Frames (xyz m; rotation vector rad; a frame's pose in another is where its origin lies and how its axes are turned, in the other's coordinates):
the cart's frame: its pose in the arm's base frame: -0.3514 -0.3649 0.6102 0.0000 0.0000 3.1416
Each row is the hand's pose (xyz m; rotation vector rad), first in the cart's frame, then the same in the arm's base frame.
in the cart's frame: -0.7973 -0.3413 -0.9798 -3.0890 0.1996 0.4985
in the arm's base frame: 0.4459 -0.0236 -0.3696 0.1820 2.8164 -0.0090
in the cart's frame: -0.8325 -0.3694 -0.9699 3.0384 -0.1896 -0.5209
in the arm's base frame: 0.4811 0.0045 -0.3597 0.1745 2.7963 0.0754
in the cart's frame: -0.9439 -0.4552 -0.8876 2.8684 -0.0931 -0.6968
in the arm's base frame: 0.5925 0.0903 -0.2774 0.0861 2.6535 0.2580
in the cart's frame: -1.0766 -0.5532 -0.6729 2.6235 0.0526 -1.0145
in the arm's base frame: 0.7252 0.1883 -0.0627 -0.0477 2.3765 0.4221
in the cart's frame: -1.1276 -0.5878 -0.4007 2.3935 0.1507 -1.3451
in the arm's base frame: 0.7762 0.2229 0.2095 -0.1312 2.0832 0.4750
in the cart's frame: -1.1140 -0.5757 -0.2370 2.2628 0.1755 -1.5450
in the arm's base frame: 0.7626 0.2108 0.3732 -0.1482 1.9113 0.4653
